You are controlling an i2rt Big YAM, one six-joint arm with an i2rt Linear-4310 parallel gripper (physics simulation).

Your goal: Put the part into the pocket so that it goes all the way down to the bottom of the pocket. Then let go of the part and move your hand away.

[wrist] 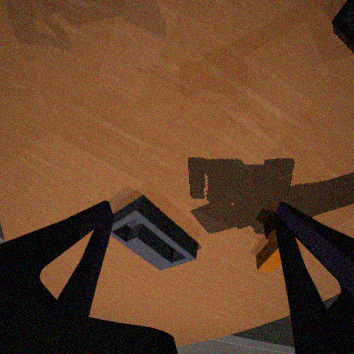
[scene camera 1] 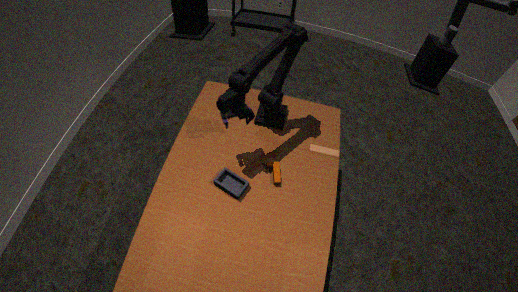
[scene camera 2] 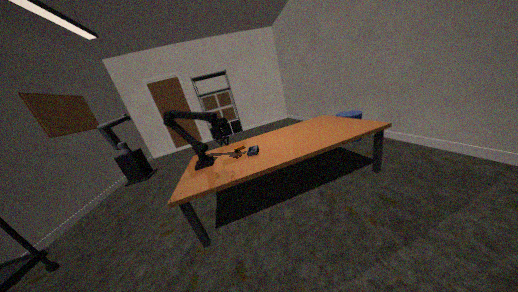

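Pixels of known places: gripper, fingertip midpoint: [wrist: 191,210] [scene camera 1: 236,125] [scene camera 2: 224,145]; arm's base, link origin: [scene camera 1: 271,113] [scene camera 2: 204,161].
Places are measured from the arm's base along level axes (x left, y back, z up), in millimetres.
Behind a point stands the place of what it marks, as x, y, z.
The orange part [scene camera 1: 277,173] @(107, -357, 2) [scene camera 2: 240,149] @(85, -354, -23) [wrist: 270,261] @(103, -371, 2) lies on the table. In the wrist view the right finger hides some of it, and the arm's shadow darkens one end. The grey block with the pocket [scene camera 1: 228,190] @(-87, -504, 6) [scene camera 2: 253,150] @(-118, -459, 0) [wrist: 150,260] @(-66, -502, 8) sits a short way from the part, turned at an angle, its pocket facing up. The pocket shows no part in it. My gripper [scene camera 1: 238,124] @(-127, -236, 126) [scene camera 2: 224,143] @(-127, -236, 126) [wrist: 191,210] @(-127, -236, 126) is open and empty, high above the table. In the wrist view the block shows near the left finger and the part behind the right finger.
The wooden table [scene camera 1: 200,240] @(-141, -759, -28) [scene camera 2: 320,137] @(-249, -1056, -28) carries the arm's base [scene camera 1: 271,117] @(7, -42, 15) at one end. A pale strip [scene camera 1: 324,150] lies by the table's right edge in scene camera 1. The arm's shadow falls beside the block and over part of the orange piece. A blue bin [scene camera 2: 350,115] stands beyond the table.
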